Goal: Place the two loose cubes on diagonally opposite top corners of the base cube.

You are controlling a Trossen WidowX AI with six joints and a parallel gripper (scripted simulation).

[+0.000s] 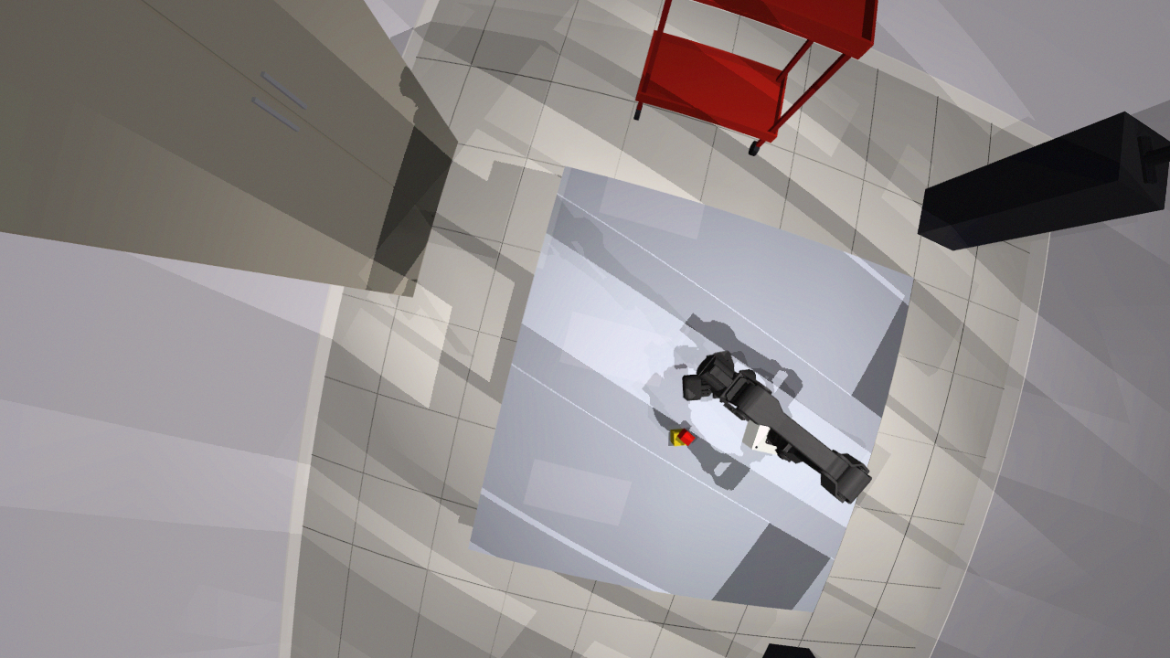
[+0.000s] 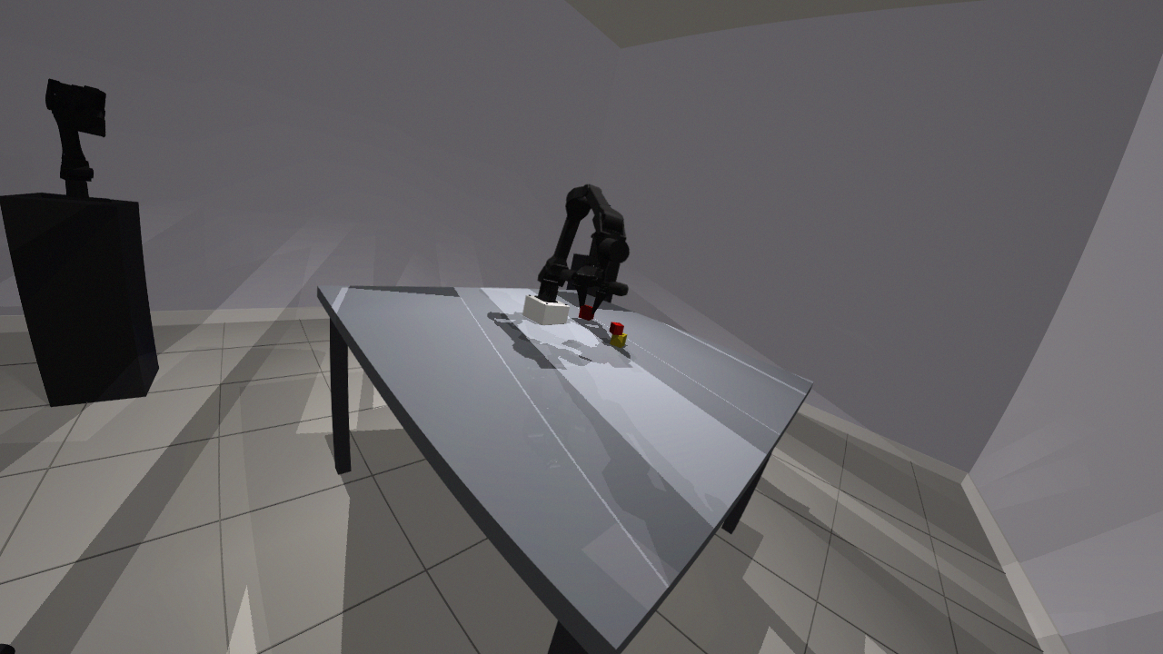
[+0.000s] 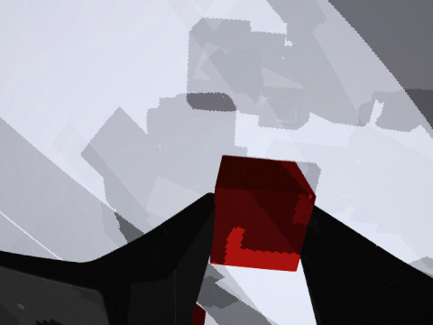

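My gripper tip is now 200 mm to the right of the yellow cube, 100 mm above it and 20 mm past it.
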